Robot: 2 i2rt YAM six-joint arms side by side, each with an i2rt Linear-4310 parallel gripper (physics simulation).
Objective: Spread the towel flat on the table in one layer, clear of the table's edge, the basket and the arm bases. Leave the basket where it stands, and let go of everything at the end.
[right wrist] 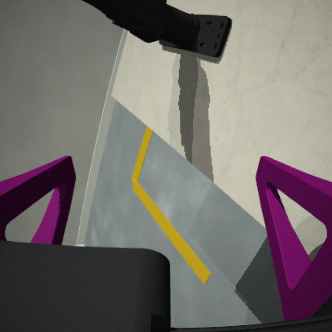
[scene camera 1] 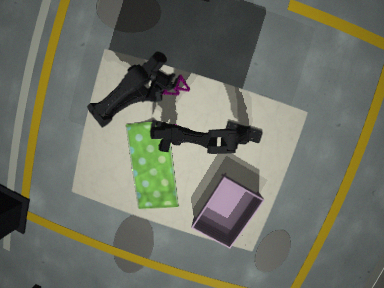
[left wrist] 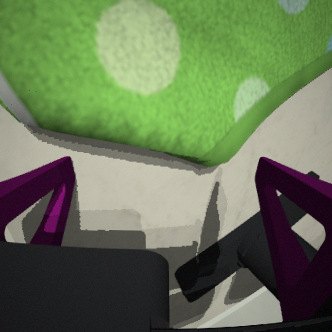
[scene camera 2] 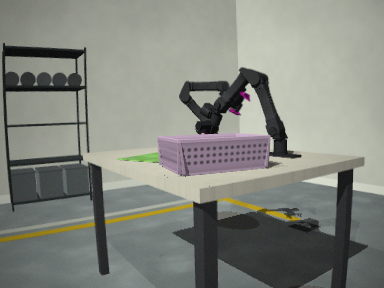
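Note:
The green dotted towel [scene camera 1: 152,172] [scene camera 2: 142,158] [left wrist: 200,65] lies as a long, narrow rectangle on the table. In the left wrist view one side has a rounded, fold-like edge, and a grey strip with a sliver of green shows at the other. My left gripper [scene camera 1: 161,138] [scene camera 2: 205,132] [left wrist: 164,166] is open above the towel's upper end in scene camera 1; its tips straddle a towel corner in the left wrist view, holding nothing. My right gripper [scene camera 1: 180,86] [scene camera 2: 240,103] [right wrist: 165,166] is open and empty, raised away from the towel. The pink basket [scene camera 1: 242,220] [scene camera 2: 220,156] stands upright on the table.
The basket is right of the towel in scene camera 1, near the table's lower edge. The left arm's base [scene camera 1: 254,134] is above the basket in that picture; the right arm's base [scene camera 1: 100,118] is near the left table edge. A shelf rack [scene camera 2: 85,115] stands behind.

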